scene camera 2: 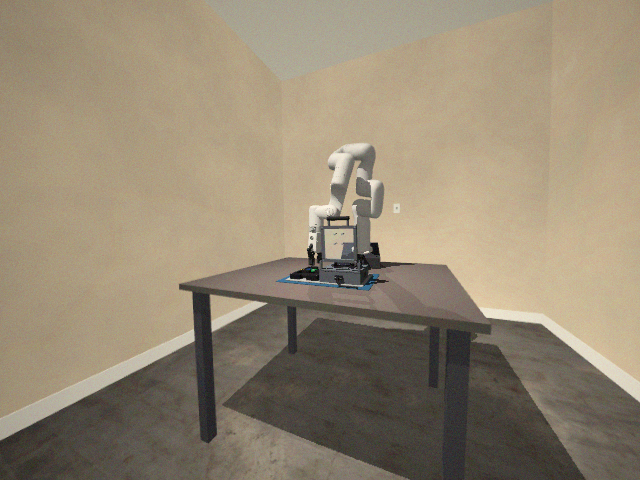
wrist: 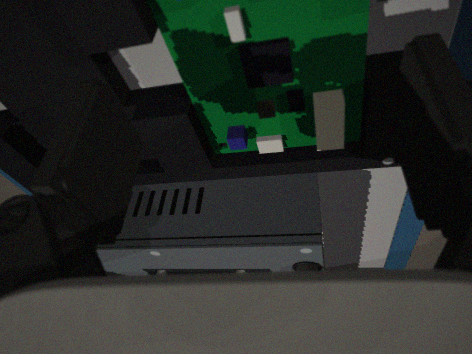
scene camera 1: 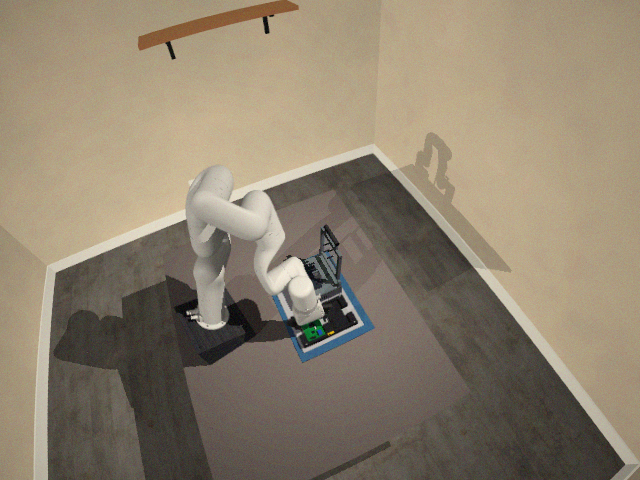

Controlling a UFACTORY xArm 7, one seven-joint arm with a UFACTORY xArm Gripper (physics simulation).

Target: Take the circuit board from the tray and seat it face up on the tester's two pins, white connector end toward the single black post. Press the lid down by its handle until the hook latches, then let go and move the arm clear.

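Places are measured from the arm's base along level axes (x up, y ahead, z left), in millimetres.
Pixels of known places: gripper, fingertip midpoint: [scene camera 2: 315, 264] [wrist: 251, 97] [scene camera 1: 312, 323]; arm's base, link origin: [scene camera 2: 362, 249] [scene camera 1: 212, 315].
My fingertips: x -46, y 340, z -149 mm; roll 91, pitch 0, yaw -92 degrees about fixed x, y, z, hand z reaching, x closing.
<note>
Ahead of a thing's pixels: the offset from my fingertips to its middle. "pt": to the spot under its first point. Level surfaces: height alone.
The green circuit board {dx -27, dy -3, dz +5 mm} [scene camera 1: 311, 333] [scene camera 2: 313, 270] [wrist: 320, 20] lies face up in the black tray {pt dx -32, dy +120, dz +0 mm} [scene camera 1: 342, 315] [scene camera 2: 297, 274]. A long pale block {pt dx -22, dy -27, dz +34 mm} [wrist: 329, 120] and small blue and white parts show on the board in the wrist view. My gripper [scene camera 2: 314, 260] [wrist: 251, 97] is open, pointing down low over the board, with its dark fingers apart on either side and nothing held. The grey tester [scene camera 1: 330, 292] [scene camera 2: 343, 276] [wrist: 225, 215] stands beside the tray. Its lid [scene camera 2: 355, 242] stands upright, with the handle {dx +224, dy +161, dz +186 mm} [scene camera 2: 338, 218] on top. The pins and single black post cannot be made out.
The tray and tester stand on a blue-edged mat {dx -48 mm} [scene camera 1: 361, 317] [scene camera 2: 289, 281] on the table {dx -49 mm} [scene camera 1: 320, 403] [scene camera 2: 248, 281]. The raised lid stands on the tester's far side from the arm. A yellow piece {pt dx -21, dy +49, dz -54 mm} [scene camera 1: 330, 333] lies at the tray's edge.
</note>
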